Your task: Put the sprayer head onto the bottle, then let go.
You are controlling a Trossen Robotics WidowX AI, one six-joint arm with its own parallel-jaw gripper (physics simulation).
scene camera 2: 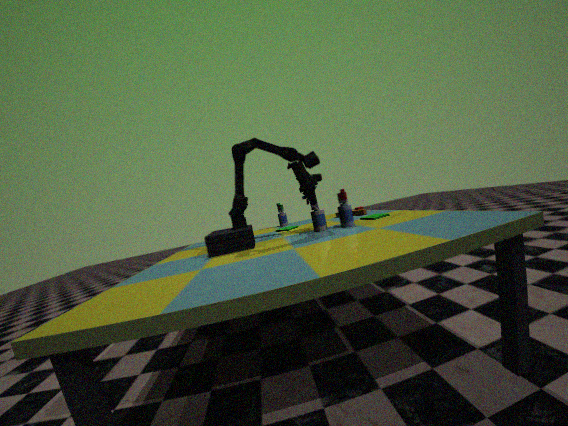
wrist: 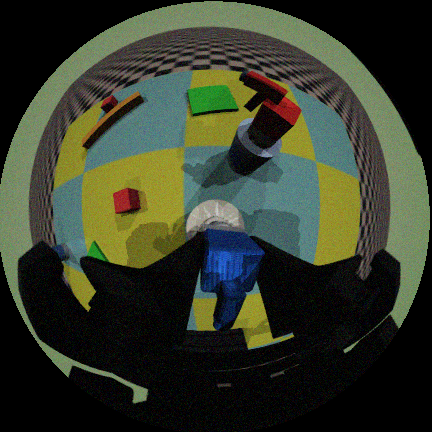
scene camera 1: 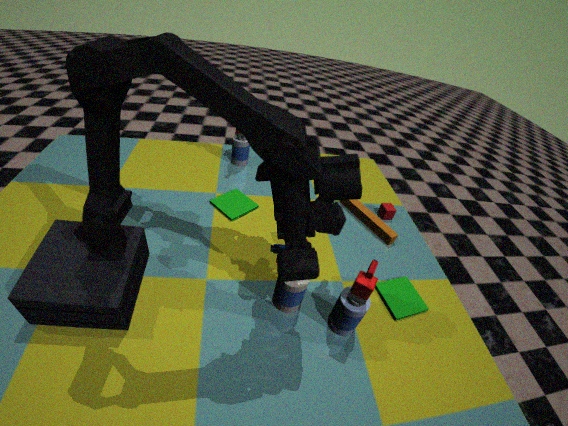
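Pixels of known places: gripper, between the fingertips: (scene camera 2: 315, 202) (wrist: 225, 240); arm's base, origin of its link: (scene camera 2: 239, 227) (scene camera 1: 108, 247).
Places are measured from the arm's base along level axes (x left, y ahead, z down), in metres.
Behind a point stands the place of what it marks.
Note:
The gripper (scene camera 1: 297, 275) {x -0.094, y 0.371, z -0.045 m} (scene camera 2: 314, 205) {x -0.094, y 0.371, z -0.045 m} (wrist: 230, 245) {x -0.094, y 0.371, z -0.045 m} is shut on the blue sprayer head (wrist: 232, 257) {x -0.094, y 0.370, z -0.077 m}. In scene camera 1 a bit of the blue head (scene camera 1: 277, 248) {x -0.090, y 0.325, z -0.087 m} shows behind the gripper; the fingers hide the rest. The open-topped or neck end of the head is hidden. The upright bottle with white shoulders and a blue band (scene camera 1: 289, 296) {x -0.118, y 0.362, z 0.028 m} (scene camera 2: 319, 221) {x -0.119, y 0.364, z 0.044 m} stands directly below the gripper; its pale shoulder (wrist: 212, 212) shows in the wrist view at the base of the head. The head looks slightly turned and tilted. Whether it sits fully on the neck cannot be told.
A second bottle (scene camera 1: 346, 316) {x -0.182, y 0.462, z 0.018 m} (scene camera 2: 345, 216) {x -0.185, y 0.466, z 0.041 m} (wrist: 245, 150) {x -0.136, y 0.462, z 0.000 m} with a red sprayer head (scene camera 1: 364, 285) {x -0.170, y 0.473, z -0.067 m} (wrist: 280, 117) {x -0.150, y 0.467, z -0.065 m} stands close by. Another bottle (scene camera 1: 240, 152) {x 0.465, y 0.314, z 0.034 m} (scene camera 2: 283, 219) {x 0.465, y 0.315, z 0.040 m} stands farther back. Green tiles (scene camera 1: 234, 204) {x 0.237, y 0.281, z 0.080 m} (scene camera 1: 401, 297) {x -0.121, y 0.657, z 0.080 m}, an orange bar (scene camera 1: 371, 223) {x 0.135, y 0.683, z 0.069 m} and red cubes (scene camera 1: 386, 211) (wrist: 126, 200) lie around.

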